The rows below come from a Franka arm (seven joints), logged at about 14 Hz.
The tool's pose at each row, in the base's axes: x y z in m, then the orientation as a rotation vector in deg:
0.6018 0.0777 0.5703 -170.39 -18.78 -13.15
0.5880 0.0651 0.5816 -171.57 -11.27 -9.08
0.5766 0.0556 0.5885 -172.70 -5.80 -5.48
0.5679 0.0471 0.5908 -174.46 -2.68 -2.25
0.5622 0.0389 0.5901 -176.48 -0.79 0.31
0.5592 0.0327 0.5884 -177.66 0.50 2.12
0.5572 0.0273 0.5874 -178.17 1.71 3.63
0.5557 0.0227 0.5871 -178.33 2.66 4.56
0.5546 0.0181 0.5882 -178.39 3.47 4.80
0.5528 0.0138 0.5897 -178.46 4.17 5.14
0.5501 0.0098 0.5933 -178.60 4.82 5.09
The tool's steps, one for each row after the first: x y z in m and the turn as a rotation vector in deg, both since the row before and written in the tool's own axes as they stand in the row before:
-0.0140 0.0077 -0.0149 -0.38 -2.41 5.19
-0.0116 0.0069 -0.0092 -0.76 -2.20 3.77
-0.0090 0.0075 -0.0039 -1.61 -2.07 2.16
-0.0060 0.0080 -0.0002 -1.98 -1.65 1.30
-0.0031 0.0063 0.0013 -1.18 -1.14 0.87
-0.0019 0.0054 0.0008 -0.53 -0.95 0.80
-0.0014 0.0046 0.0002 -0.19 -0.58 0.62
-0.0010 0.0046 -0.0012 -0.07 -0.14 0.52
-0.0017 0.0043 -0.0015 -0.09 -0.21 0.45
-0.0027 0.0040 -0.0035 -0.14 0.04 0.42

